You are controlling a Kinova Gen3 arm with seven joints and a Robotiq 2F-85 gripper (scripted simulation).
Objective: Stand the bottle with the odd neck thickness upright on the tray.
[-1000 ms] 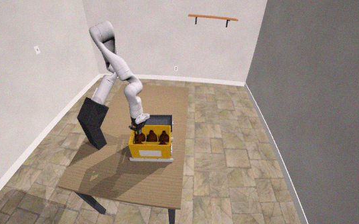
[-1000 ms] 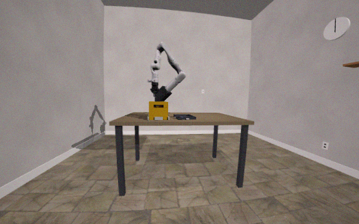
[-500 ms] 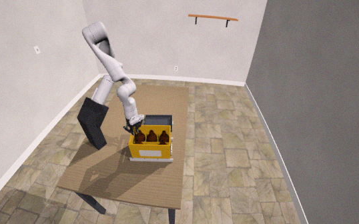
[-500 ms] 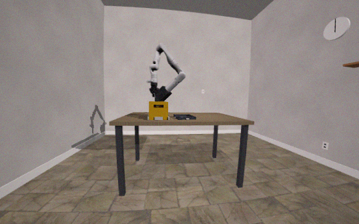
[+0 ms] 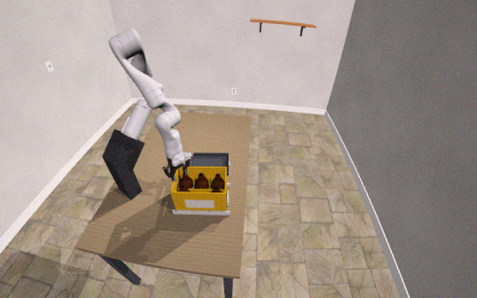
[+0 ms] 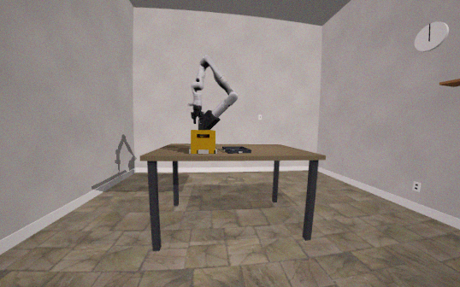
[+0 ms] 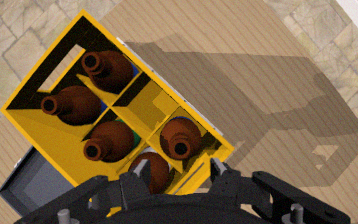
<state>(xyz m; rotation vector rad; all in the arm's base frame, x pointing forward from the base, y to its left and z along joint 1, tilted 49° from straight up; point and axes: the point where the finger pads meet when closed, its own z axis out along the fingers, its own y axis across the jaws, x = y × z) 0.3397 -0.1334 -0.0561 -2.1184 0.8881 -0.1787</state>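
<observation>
The yellow crate lies 8 cm ahead of my hand, 5 cm to the left of it and 16 cm below it. Also, from my hand: dark grey tray: 5 cm ahead, 34 cm to the left, 23 cm below.
</observation>
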